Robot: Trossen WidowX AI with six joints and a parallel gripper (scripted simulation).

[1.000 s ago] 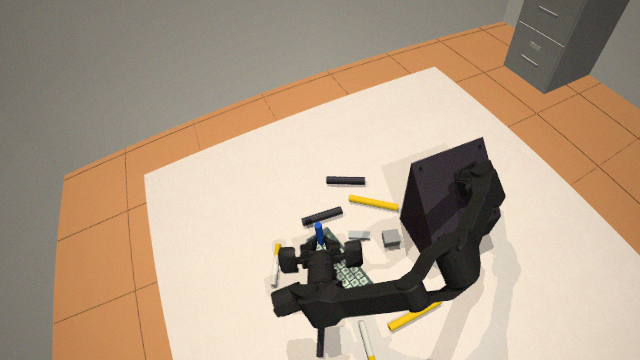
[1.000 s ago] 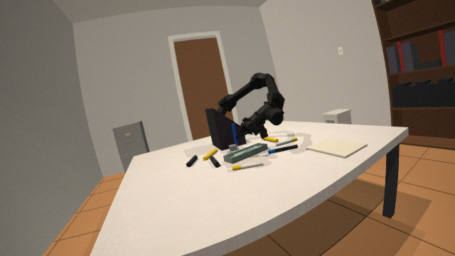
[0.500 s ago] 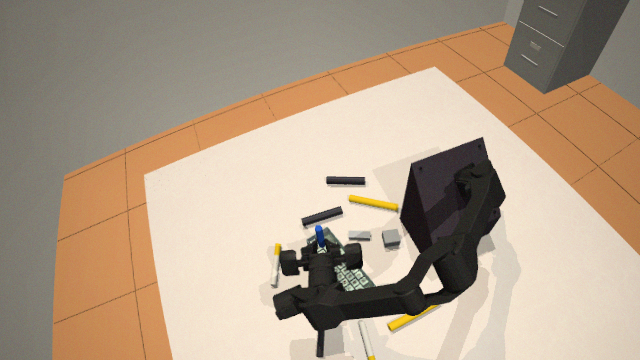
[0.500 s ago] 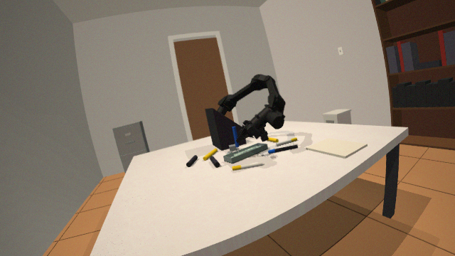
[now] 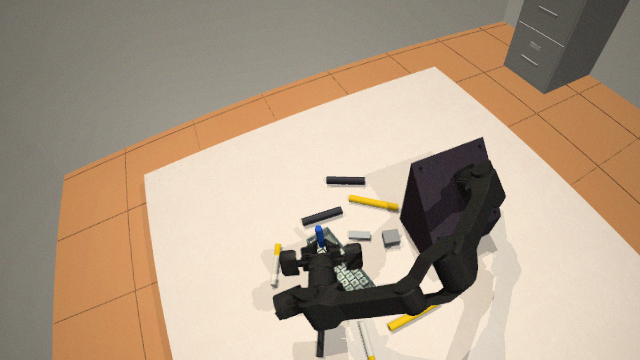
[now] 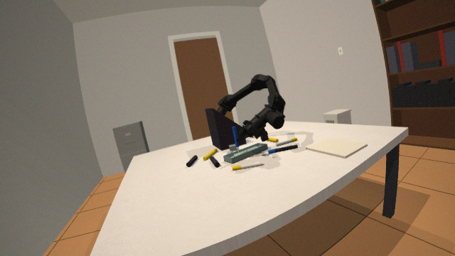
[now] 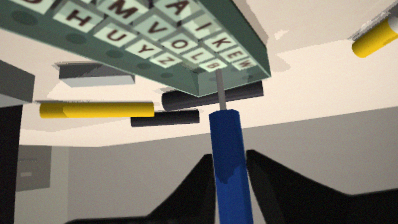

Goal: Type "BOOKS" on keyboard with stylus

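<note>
The blue stylus lies 1 cm below my gripper tip. The rest, counted from my gripper tip: notepad: 30 cm ahead, 31 cm to the left, 8 cm below; then grey block: 18 cm behind, 5 cm to the left, 7 cm below; then yellow cylinder: 20 cm behind, 8 cm to the right, 8 cm below.
</note>
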